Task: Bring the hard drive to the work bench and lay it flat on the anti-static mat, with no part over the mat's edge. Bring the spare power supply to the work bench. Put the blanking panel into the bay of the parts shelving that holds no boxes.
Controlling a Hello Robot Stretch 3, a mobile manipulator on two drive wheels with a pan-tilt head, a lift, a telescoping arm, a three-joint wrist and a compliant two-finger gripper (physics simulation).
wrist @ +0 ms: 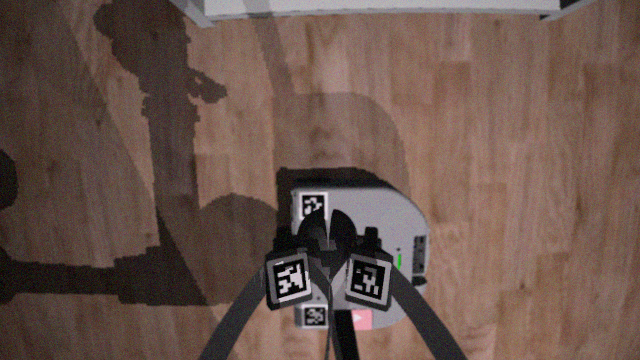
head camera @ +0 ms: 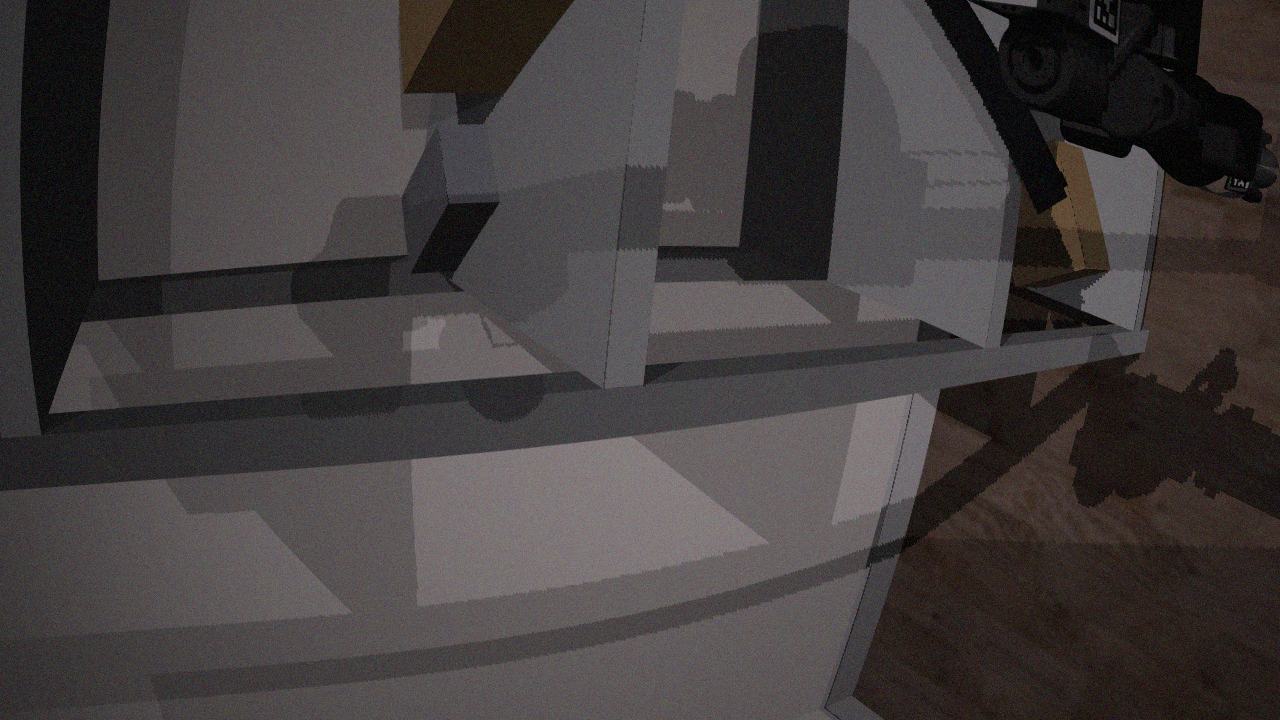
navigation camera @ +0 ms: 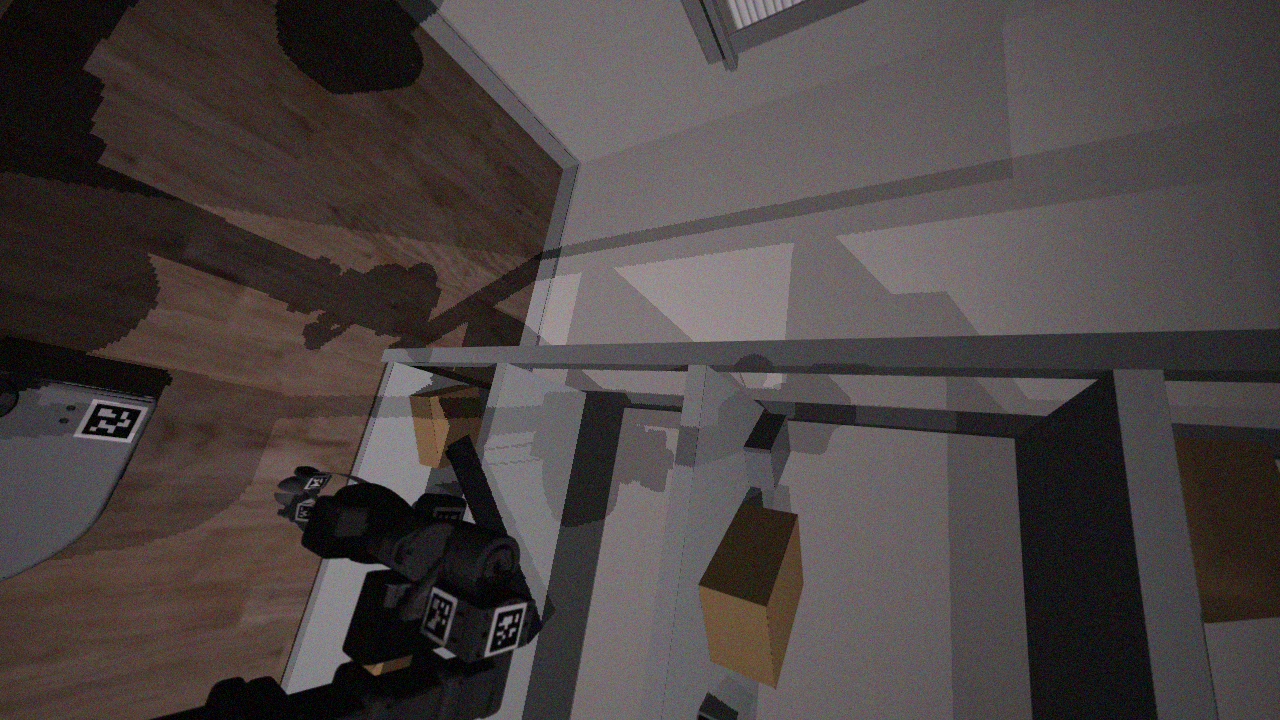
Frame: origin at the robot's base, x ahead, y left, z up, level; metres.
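Where they show: gripper, fingertip midpoint: point(head camera: 1260, 168) point(navigation camera: 291, 488).
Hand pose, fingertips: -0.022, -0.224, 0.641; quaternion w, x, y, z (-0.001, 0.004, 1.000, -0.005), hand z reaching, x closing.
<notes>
After its pixels a point has its place, as x, y, z.
My gripper point(head camera: 1264, 167) {-0.022, -0.224, 0.641} point(navigation camera: 288, 497) {-0.022, -0.224, 0.641} point(wrist: 326, 234) {-0.022, -0.224, 0.641} is shut and empty, with its fingertips nearly together, over the floor in front of the parts shelving point(head camera: 358, 429) {0.258, -0.557, 1.171} point(navigation camera: 805, 353) {0.262, -0.556, 1.132}. A long black panel point(head camera: 1033, 165) {0.034, -0.520, 0.545} point(navigation camera: 476, 483) {-0.003, -0.552, 0.547}, apparently the blanking panel, lies at a slant by the shelving's divider, partly hidden behind my wrist. Its exact bay cannot be told. A small grey block point(head camera: 469, 165) {0.122, -0.794, 1.015} point(navigation camera: 760, 458) {0.137, -0.781, 1.021} with a dark side is in a bay beside a tan box point(head camera: 496, 44) {0.005, -0.728, 1.031} point(navigation camera: 751, 595) {-0.064, -0.639, 1.067}; whether it is the hard drive or the power supply is unclear. The work bench and mat do not show.
Another tan box point(head camera: 1084, 214) {0.092, -0.664, 0.136} point(navigation camera: 431, 428) {0.091, -0.665, 0.164} is near the shelving's end, and a larger tan one point(navigation camera: 1226, 528) {0.116, -0.650, 1.504} is at the right of the navigation view. My wheeled base point(navigation camera: 62, 474) {-0.088, -0.110, 0.160} point(wrist: 370, 212) stands on the wooden floor point(wrist: 500, 150), below the gripper in the wrist view.
</notes>
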